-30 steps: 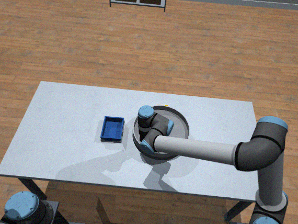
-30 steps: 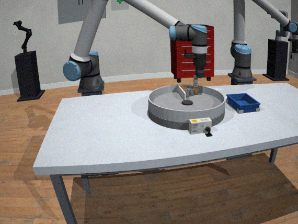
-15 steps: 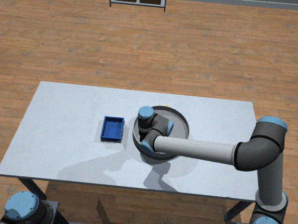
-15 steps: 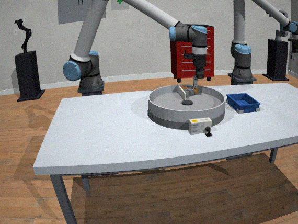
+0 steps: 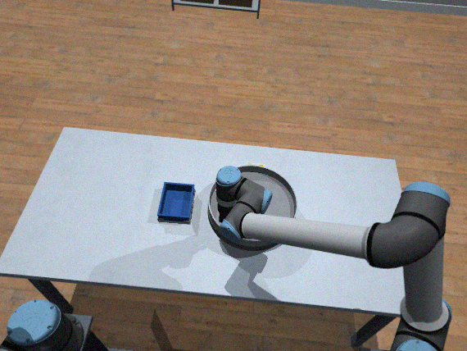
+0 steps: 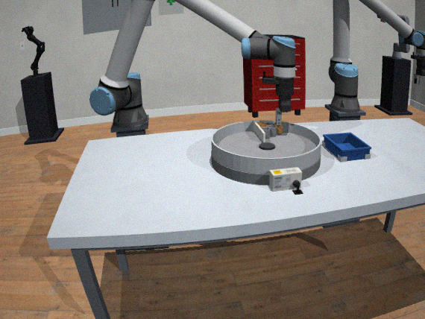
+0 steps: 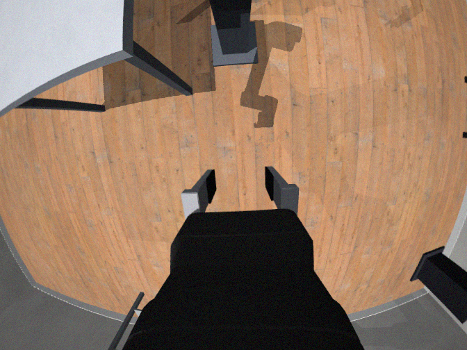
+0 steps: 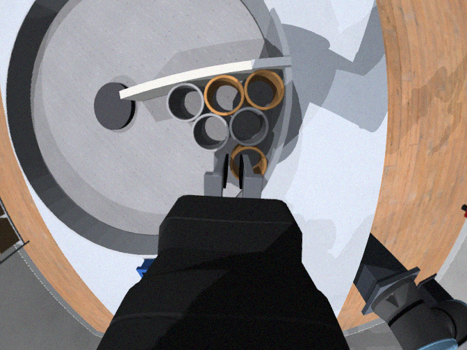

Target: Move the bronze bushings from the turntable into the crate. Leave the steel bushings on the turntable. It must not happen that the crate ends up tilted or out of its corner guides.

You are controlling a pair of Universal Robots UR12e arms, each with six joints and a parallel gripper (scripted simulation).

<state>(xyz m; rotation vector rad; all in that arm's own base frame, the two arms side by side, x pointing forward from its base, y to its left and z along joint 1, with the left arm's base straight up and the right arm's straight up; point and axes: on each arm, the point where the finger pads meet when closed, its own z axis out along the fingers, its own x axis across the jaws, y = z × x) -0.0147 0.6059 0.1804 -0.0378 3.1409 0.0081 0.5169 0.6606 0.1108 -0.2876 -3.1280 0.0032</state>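
Now: right hand 130 mm short of the blue crate, 270 mm to the right of it and 90 mm above it.
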